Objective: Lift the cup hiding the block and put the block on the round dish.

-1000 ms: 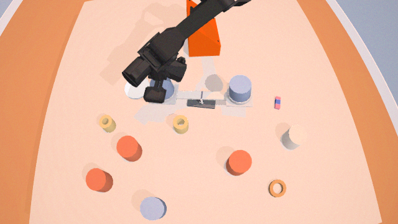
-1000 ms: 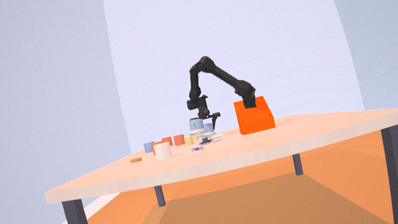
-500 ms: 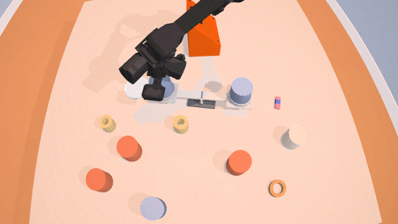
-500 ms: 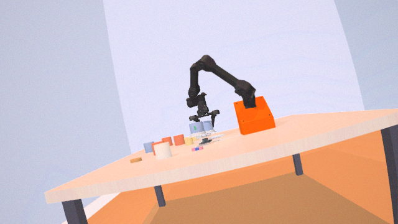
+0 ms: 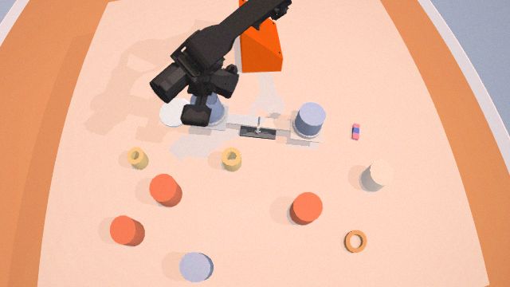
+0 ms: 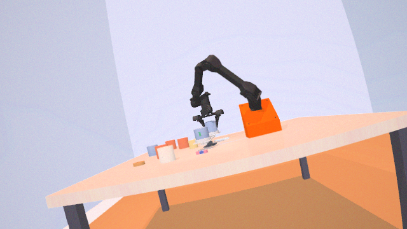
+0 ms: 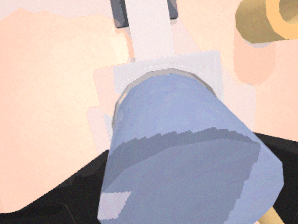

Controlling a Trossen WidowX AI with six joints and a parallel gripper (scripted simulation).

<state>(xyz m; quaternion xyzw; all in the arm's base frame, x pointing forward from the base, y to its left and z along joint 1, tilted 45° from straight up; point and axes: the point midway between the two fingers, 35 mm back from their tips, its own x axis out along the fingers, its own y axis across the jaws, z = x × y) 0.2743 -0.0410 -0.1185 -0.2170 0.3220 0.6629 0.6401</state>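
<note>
Now: gripper tip 1 cm to the right of the pale lilac block and 1 cm above it. The rest, counted from my gripper tip: white round dish (11 cm to the right, 8 cm below, 4 cm behind); balance (13 cm to the left, 5 cm below, 2 cm ahead); grey-blue cup (28 cm to the left, 3 cm ahead).
</note>
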